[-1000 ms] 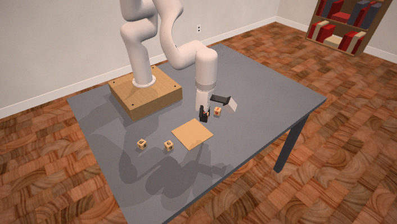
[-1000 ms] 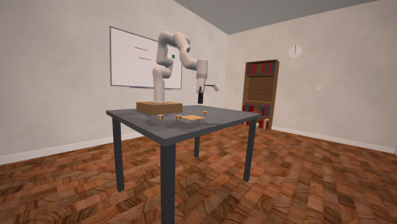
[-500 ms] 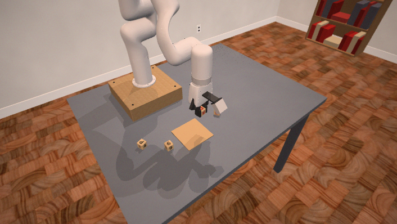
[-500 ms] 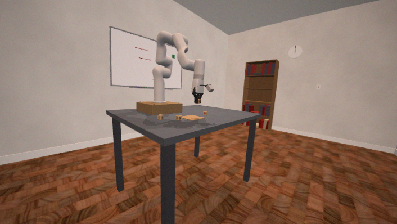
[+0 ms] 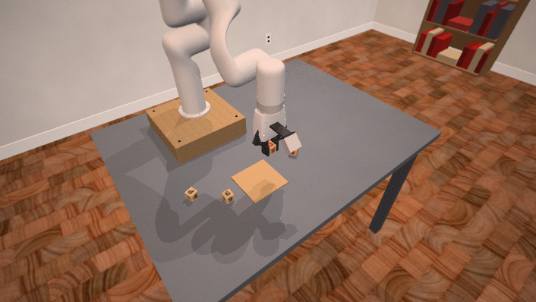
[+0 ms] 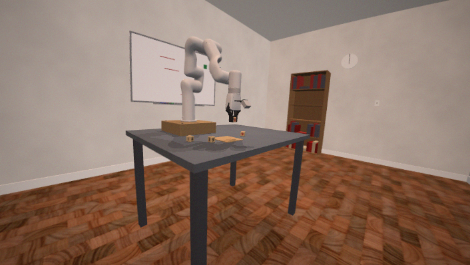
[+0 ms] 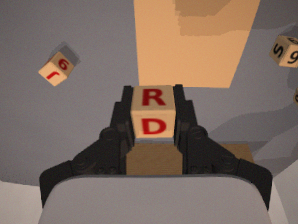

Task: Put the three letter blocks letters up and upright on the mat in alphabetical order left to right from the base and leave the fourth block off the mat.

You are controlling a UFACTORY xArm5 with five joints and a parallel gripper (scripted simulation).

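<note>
The tan mat lies 10 mm ahead of my hand, 50 mm to the right of it and 120 mm below it. Also, from my hand: wooden block (10 mm below).
</note>
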